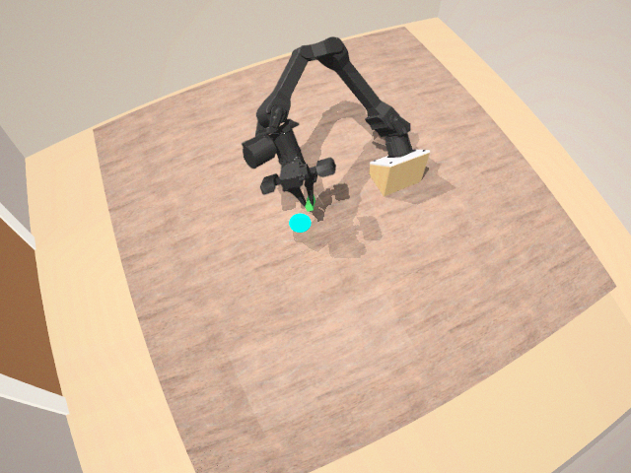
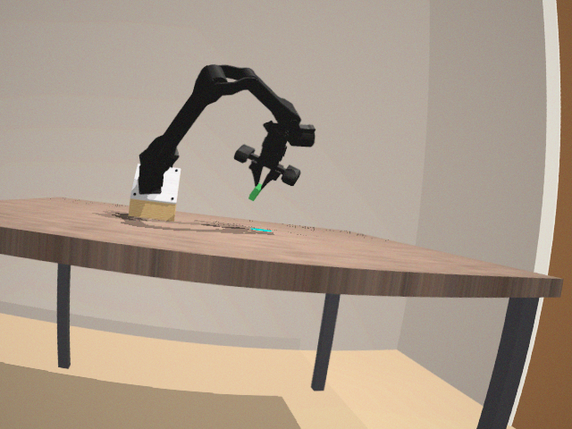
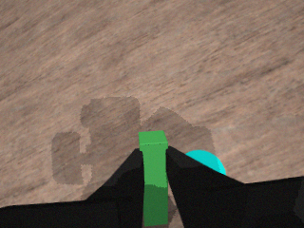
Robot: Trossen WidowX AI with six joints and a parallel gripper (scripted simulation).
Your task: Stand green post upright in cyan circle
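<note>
Right now my gripper tip is 120 mm above the cyan circle, 30 mm to the left of it and 10 mm short of it. From my gripper tip the other things lie so: green post 10 mm to the right, 10 mm below, 10 mm behind.
</note>
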